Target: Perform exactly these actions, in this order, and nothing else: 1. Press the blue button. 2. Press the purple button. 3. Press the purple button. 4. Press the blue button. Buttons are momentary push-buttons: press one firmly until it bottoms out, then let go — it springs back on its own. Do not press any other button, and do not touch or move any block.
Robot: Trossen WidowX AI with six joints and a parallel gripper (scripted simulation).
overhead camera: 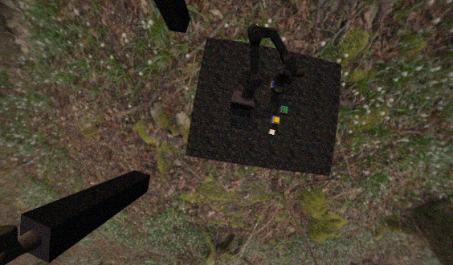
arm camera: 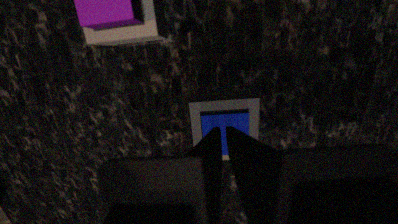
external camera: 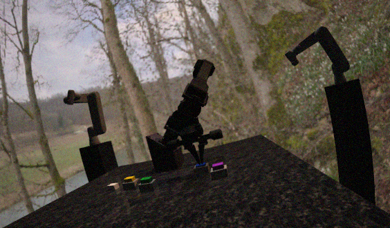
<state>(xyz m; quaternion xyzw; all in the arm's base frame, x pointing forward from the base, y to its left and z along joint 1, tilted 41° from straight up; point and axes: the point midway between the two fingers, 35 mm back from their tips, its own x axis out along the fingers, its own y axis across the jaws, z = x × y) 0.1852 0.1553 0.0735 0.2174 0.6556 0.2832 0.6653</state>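
The blue button lies 1 cm below my gripper tip. Round my gripper tip: yellow button (25 cm to the right, 6 cm ahead); then purple button (8 cm ahead, 7 cm to the left); then green button (16 cm to the right, 10 cm ahead).
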